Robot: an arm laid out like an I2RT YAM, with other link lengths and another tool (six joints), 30 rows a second.
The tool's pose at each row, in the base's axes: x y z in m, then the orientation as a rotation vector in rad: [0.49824 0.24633 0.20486 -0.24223 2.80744 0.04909]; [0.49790 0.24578 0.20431 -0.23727 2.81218 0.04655]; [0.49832 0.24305 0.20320 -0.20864 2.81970 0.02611]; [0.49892 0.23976 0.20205 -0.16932 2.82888 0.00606]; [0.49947 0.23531 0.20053 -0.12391 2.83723 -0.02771]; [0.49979 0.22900 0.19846 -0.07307 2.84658 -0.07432]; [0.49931 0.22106 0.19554 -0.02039 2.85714 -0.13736]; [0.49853 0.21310 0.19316 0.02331 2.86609 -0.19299]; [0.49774 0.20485 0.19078 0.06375 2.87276 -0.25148]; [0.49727 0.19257 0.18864 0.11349 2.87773 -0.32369]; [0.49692 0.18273 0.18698 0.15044 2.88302 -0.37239]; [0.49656 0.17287 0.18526 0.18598 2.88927 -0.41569]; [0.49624 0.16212 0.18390 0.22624 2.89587 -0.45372]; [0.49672 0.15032 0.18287 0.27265 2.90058 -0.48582]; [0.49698 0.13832 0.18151 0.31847 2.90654 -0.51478]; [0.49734 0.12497 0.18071 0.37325 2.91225 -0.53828]
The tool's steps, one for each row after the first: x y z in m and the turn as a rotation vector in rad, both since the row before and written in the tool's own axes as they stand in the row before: [0.00058 -0.00049 0.00038 0.00204 0.00439 0.00347]; [0.00039 -0.00277 0.00102 0.01694 0.00610 0.01792]; [0.00025 -0.00334 0.00114 0.01770 0.00747 0.02534]; [0.00045 -0.00446 0.00152 0.02772 0.00767 0.02794]; [0.00086 -0.00625 0.00211 0.03689 0.01025 0.03023]; [0.00176 -0.00773 0.00300 0.04801 0.01392 0.02959]; [0.00162 -0.00769 0.00279 0.04181 0.01354 0.02396]; [0.00141 -0.00789 0.00317 0.04328 0.01281 0.02135]; [0.00074 -0.01176 0.00409 0.05321 0.01470 0.02616]; [0.00026 -0.00926 0.00373 0.03588 0.01356 0.01937]; [0.00005 -0.00913 0.00412 0.03187 0.01490 0.01850]; [-0.00038 -0.00993 0.00434 0.02848 0.01642 0.02172]; [-0.00164 -0.01072 0.00478 0.02485 0.01603 0.02627]; [-0.00175 -0.01069 0.00535 0.02256 0.01771 0.02552]; [-0.00257 -0.01191 0.00553 0.01944 0.01983 0.03130]
